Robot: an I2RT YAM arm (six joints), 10 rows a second.
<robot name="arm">
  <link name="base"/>
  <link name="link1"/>
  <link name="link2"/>
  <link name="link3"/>
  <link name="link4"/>
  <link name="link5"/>
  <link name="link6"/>
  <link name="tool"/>
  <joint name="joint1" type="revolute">
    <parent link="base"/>
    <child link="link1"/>
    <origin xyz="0 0 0.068" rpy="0 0 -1.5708"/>
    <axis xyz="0 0 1"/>
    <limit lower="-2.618" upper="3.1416"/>
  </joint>
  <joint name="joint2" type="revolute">
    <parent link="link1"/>
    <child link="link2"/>
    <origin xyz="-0.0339 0.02 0.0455" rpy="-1.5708 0 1.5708"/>
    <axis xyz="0 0 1"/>
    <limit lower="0" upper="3.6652"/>
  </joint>
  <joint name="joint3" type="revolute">
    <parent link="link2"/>
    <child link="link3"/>
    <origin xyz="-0.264 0 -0.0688" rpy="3.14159 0 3.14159"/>
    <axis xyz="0 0 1"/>
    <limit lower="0" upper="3.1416"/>
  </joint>
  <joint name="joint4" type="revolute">
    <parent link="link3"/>
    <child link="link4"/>
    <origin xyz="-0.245 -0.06 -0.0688"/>
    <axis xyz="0 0 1"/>
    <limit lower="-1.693" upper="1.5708"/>
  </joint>
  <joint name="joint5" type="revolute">
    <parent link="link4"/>
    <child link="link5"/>
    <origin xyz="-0.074 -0.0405 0.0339" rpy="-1.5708 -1.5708 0"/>
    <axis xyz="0 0 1"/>
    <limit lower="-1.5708" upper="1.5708"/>
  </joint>
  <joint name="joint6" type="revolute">
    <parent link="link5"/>
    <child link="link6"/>
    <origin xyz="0 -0.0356 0.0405" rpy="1.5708 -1.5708 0"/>
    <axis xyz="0 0 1"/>
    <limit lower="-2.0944" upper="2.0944"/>
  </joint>
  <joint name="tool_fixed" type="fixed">
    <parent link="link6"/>
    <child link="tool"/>
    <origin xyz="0 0 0"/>
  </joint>
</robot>
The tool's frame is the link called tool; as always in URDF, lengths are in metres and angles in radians.
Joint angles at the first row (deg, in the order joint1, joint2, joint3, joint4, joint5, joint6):
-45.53, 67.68, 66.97, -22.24, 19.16, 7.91
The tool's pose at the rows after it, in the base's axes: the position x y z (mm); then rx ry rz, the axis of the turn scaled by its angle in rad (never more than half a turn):
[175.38, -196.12, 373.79, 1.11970, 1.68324, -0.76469]
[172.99, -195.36, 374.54, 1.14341, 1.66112, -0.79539]
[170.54, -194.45, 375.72, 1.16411, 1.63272, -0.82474]
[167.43, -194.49, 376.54, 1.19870, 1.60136, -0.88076]
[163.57, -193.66, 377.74, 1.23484, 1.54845, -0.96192]
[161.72, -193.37, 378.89, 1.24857, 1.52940, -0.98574]
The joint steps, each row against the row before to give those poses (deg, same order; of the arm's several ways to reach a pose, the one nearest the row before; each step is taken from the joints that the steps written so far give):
0.00, -0.35, -0.08, 0.00, 0.96, 0.35
0.00, -0.44, -0.27, 0.18, 2.01, 0.35
0.00, -0.53, -0.35, 0.53, 1.94, 0.35
-0.08, -0.36, -0.26, 0.35, 3.34, 0.09
0.08, -0.70, -0.79, 1.49, 4.75, -0.35
-0.08, -0.26, -0.09, 0.27, 1.41, 0.00

